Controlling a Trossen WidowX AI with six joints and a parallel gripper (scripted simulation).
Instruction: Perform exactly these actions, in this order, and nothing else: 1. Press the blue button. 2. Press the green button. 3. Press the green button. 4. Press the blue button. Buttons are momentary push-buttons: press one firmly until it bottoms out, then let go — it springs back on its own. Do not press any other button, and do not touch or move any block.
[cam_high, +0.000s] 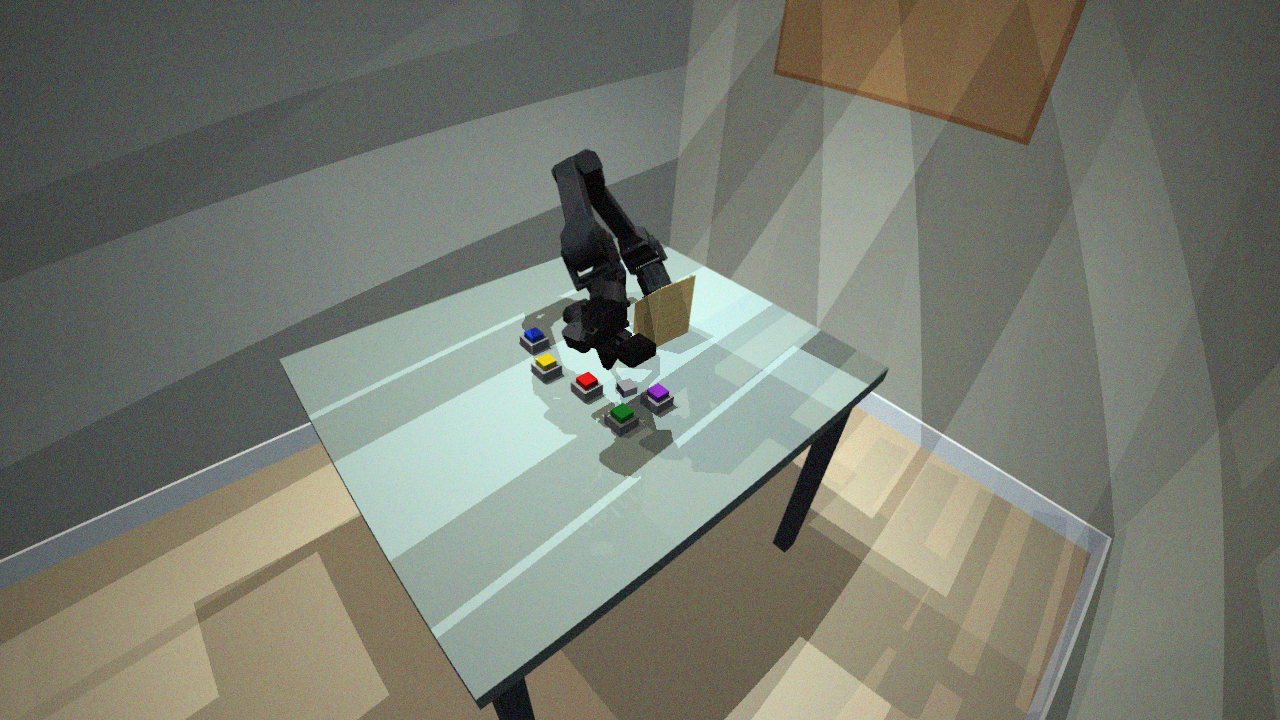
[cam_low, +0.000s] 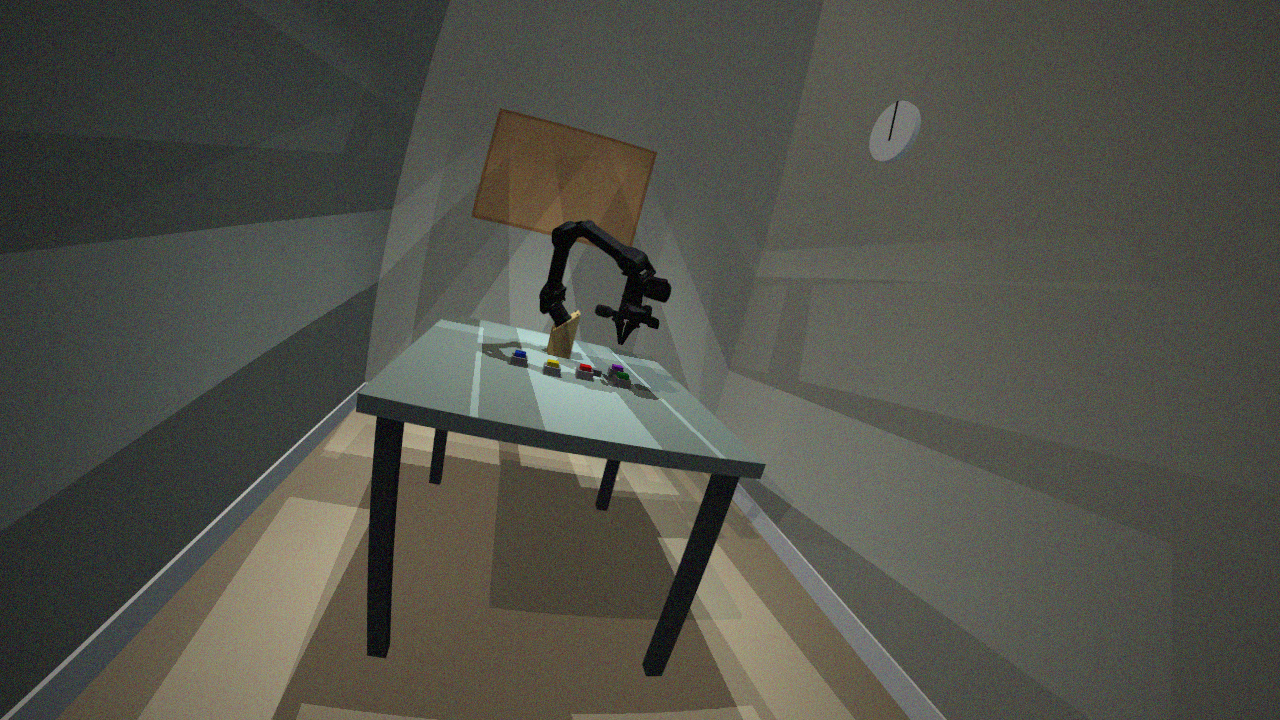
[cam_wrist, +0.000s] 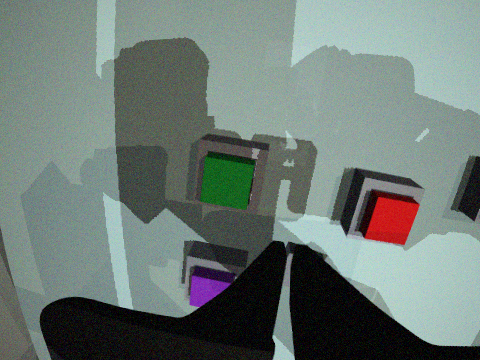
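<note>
Right now the blue button is 1 cm behind my gripper tip, 28 cm to the right of it and 9 cm below it. Also, from my gripper tip: purple button: 11 cm behind, 3 cm to the left, 9 cm below; then green button: 1 cm behind, 4 cm to the left, 9 cm below; then red button: 1 cm behind, 8 cm to the right, 9 cm below.
</note>
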